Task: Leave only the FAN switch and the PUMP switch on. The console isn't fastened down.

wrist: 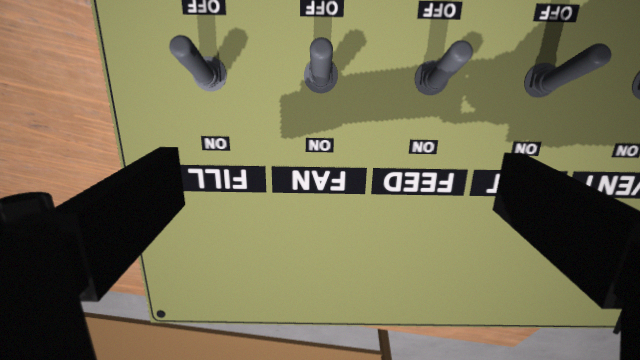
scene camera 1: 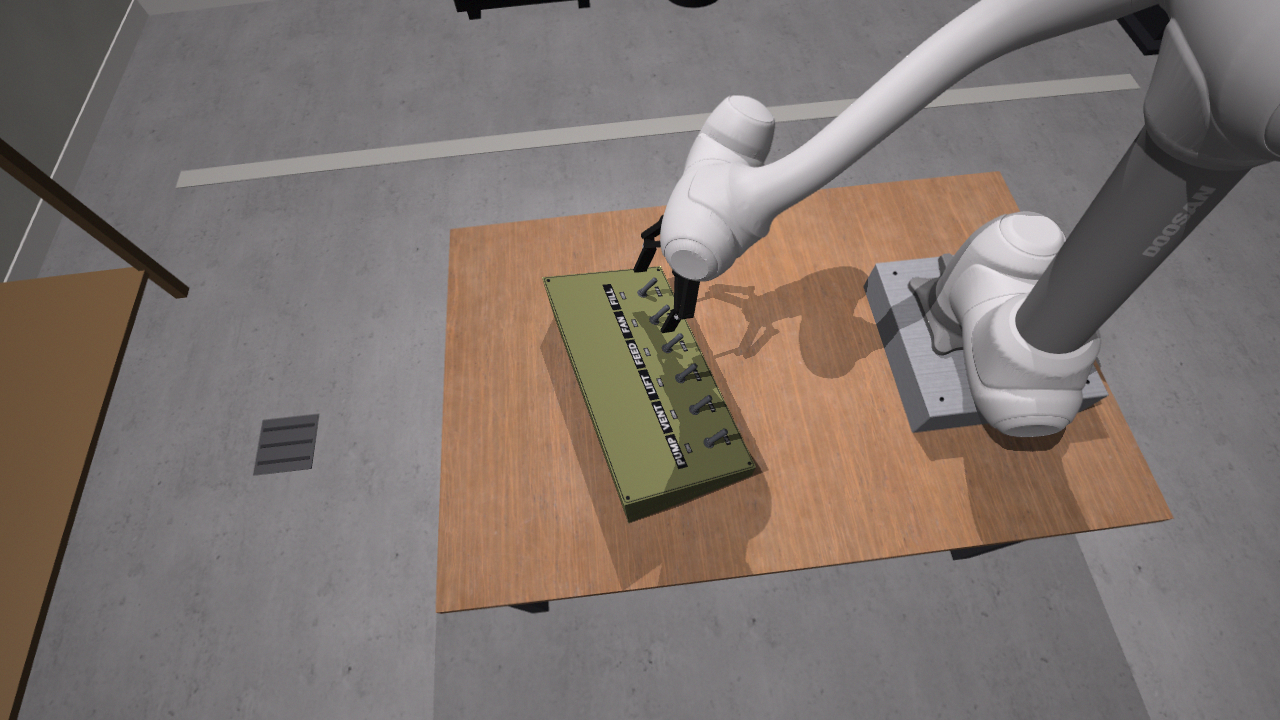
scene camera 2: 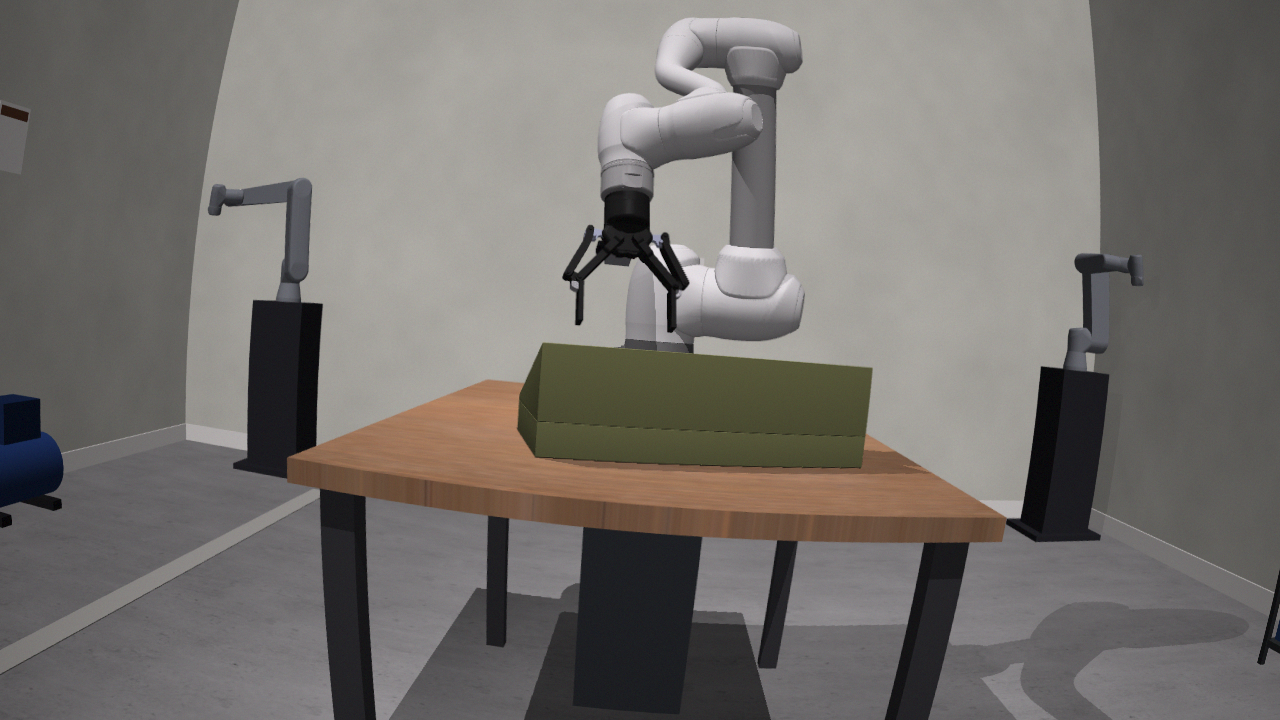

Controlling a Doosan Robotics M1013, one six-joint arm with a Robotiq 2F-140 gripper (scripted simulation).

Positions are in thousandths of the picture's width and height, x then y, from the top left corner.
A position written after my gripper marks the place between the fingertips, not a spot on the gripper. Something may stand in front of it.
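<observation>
Olive console (scene camera 2: 455,559), (scene camera 1: 511,592), (wrist: 576,560). My gripper (scene camera 2: 489,453), (scene camera 1: 511,416), (wrist: 532,499).
</observation>
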